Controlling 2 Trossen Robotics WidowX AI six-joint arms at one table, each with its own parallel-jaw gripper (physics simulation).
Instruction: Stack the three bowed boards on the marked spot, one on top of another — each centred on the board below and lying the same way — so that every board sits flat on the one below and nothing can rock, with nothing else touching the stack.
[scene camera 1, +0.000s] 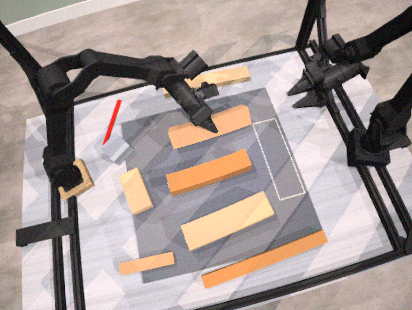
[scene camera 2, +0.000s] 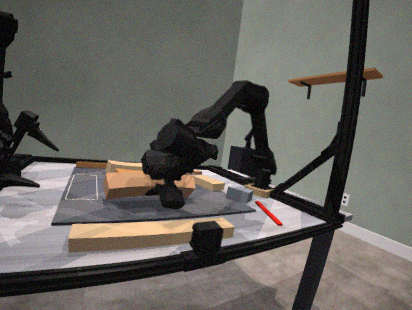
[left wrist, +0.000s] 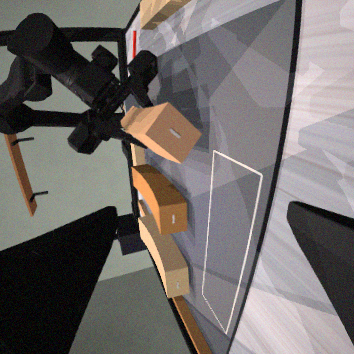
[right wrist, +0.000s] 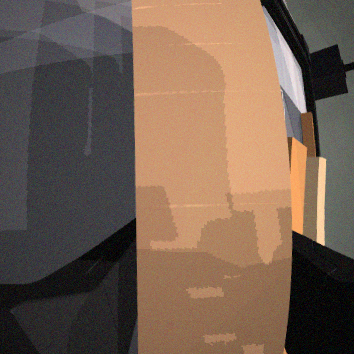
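Seen in the pictures: left gripper, fingertip midpoint: (scene camera 1: 290, 101) (scene camera 2: 49, 168) (left wrist: 202, 212); right gripper, fingertip midpoint: (scene camera 1: 215, 130) (scene camera 2: 144, 187) (right wrist: 198, 219); left arm's base, origin of the base link: (scene camera 1: 372, 144); right arm's base, origin of the base link: (scene camera 1: 71, 178) (scene camera 2: 261, 187).
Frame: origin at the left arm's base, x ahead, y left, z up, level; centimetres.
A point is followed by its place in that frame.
My right gripper (scene camera 1: 205, 122) (scene camera 2: 169, 194) (right wrist: 198, 219) {x 45.3, y -0.4, z -1.9 cm} is shut on a tan bowed board (scene camera 1: 229, 120) {x 41.4, y -2.5, z 1.0 cm} (scene camera 2: 125, 184) {x 41.5, y -6.9, z 0.1 cm} (left wrist: 161, 131) {x 36.7, y -6.9, z 0.4 cm} (right wrist: 211, 140) {x 44.2, y -4.3, z 1.1 cm}. It grips the board across its width and holds it slightly tilted, low over the back of the dark mat (scene camera 1: 300, 215) {x 18.9, y 21.3, z -5.1 cm}. An orange bowed board (scene camera 1: 209, 172) {x 45.1, y 13.4, z -0.8 cm} (left wrist: 159, 198) {x 38.3, y 6.6, z -1.0 cm} and a pale bowed board (scene camera 1: 227, 219) {x 38.6, y 25.5, z -0.9 cm} (left wrist: 165, 256) {x 33.6, y 19.1, z -1.7 cm} lie on the mat in front of it. The white marked rectangle (scene camera 1: 265, 160) (scene camera 2: 97, 186) (left wrist: 210, 218) on the right of the mat is bare. My left gripper (scene camera 1: 301, 95) (left wrist: 202, 212) {x 24.2, y -10.2, z 2.4 cm} is open and empty, held high at the back right.
A long orange strip (scene camera 1: 263, 259) {x 28.3, y 34.1, z -3.3 cm}, a short orange strip (scene camera 1: 146, 262) {x 58.3, y 39.4, z -3.6 cm} and a pale short block (scene camera 1: 135, 190) {x 65.4, y 20.9, z -2.4 cm} lie at the front and left. A pale board (scene camera 1: 226, 76) {x 44.5, y -22.0, z -3.3 cm} (scene camera 2: 143, 234) {x 49.0, y -23.4, z -3.3 cm} lies behind the mat. A grey block (scene camera 1: 115, 147) {x 74.8, y 8.8, z -1.7 cm} (scene camera 2: 239, 194) {x 73.8, y 5.3, z -2.9 cm} and a red stick (scene camera 1: 112, 121) {x 80.6, y -1.7, z -5.1 cm} (scene camera 2: 269, 213) {x 80.6, y -3.6, z -5.2 cm} are at the left.
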